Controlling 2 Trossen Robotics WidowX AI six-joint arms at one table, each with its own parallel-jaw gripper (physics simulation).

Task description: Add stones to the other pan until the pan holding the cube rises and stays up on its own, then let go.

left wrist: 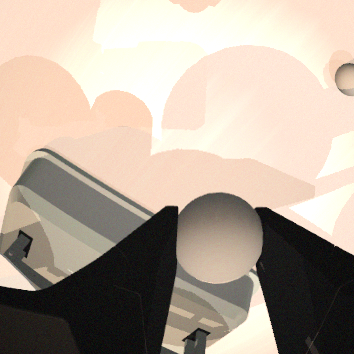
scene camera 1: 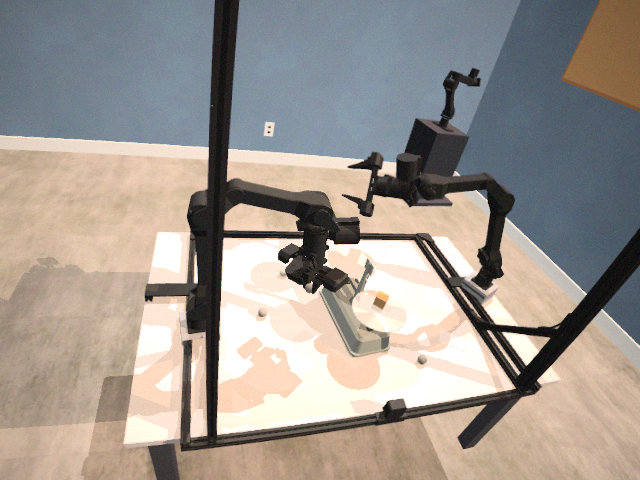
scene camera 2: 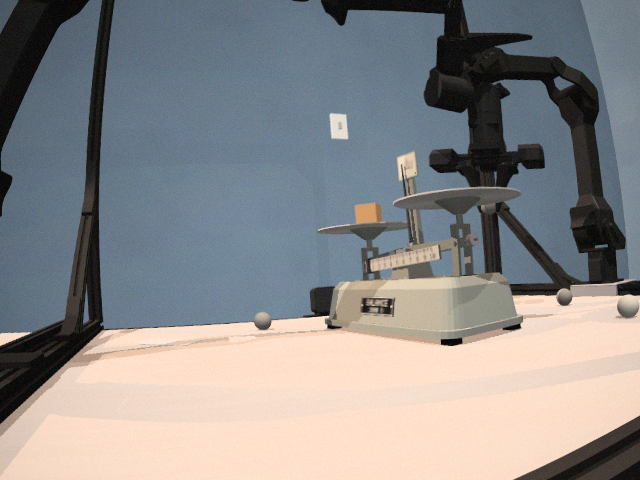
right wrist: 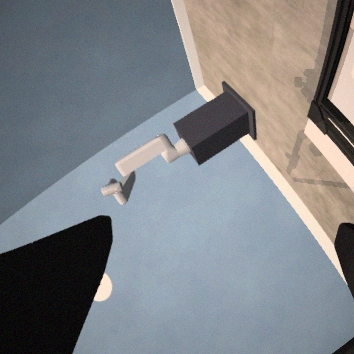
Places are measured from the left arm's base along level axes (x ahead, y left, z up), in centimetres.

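Pixels of known places: left gripper, between the fingertips: [left wrist: 215,218] [scene camera 1: 309,291] [scene camera 2: 489,212]; right gripper, between the fingertips: [scene camera 1: 344,181] [right wrist: 230,233]; left arm's base, origin of its link: [scene camera 1: 199,323] [scene camera 2: 603,282]; right arm's base, origin of its link: [scene camera 1: 481,282].
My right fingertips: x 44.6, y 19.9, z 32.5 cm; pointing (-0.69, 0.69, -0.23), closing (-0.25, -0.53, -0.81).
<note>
For each thing: its top centre in the pictures, then the offset to it from my right fingertips. "pt": a spot on its surface instead.
- orange cube, centre of its top: [scene camera 2: 368,205] [scene camera 1: 382,295] dy -32.3, dx +1.7, dz -17.2 cm
- grey-green balance, centre of its top: [scene camera 2: 402,153] [scene camera 1: 372,262] dy -25.0, dx +0.5, dz -11.3 cm
- grey stone, centre of its top: [left wrist: 217,268] [scene camera 2: 487,197] dy -25.6, dx -17.0, dz -16.4 cm
- balance's dial post, a spot on its surface: [scene camera 2: 413,191] pt dy -24.3, dx -0.3, dz -16.6 cm
An orange cube [scene camera 1: 381,299] [scene camera 2: 368,212] sits on one pan [scene camera 1: 391,318] [scene camera 2: 338,228] of the grey-green balance [scene camera 1: 336,315] [scene camera 2: 413,304]. In scene camera 2 the beam slopes down toward the cube's pan; the other pan [scene camera 2: 429,198] is raised and looks empty. My left gripper [scene camera 1: 310,283] [scene camera 2: 488,180] [left wrist: 215,218] is shut on a grey stone [scene camera 2: 487,208] [left wrist: 220,240]. In scene camera 2 it is behind the raised pan, whose rim hides the fingertips; the stone shows below that rim. My right gripper [scene camera 1: 346,180] [right wrist: 230,233] is open and empty, high above the table's back.
Loose stones lie on the table: one [scene camera 1: 262,312] and another [scene camera 1: 282,272] left of the balance, one [scene camera 1: 422,359] [scene camera 2: 262,320] on its cube side. A black frame [scene camera 1: 310,427] borders the table, with a tall upright [scene camera 1: 219,155]. The balance's dial post [scene camera 2: 413,191] rises between the pans.
</note>
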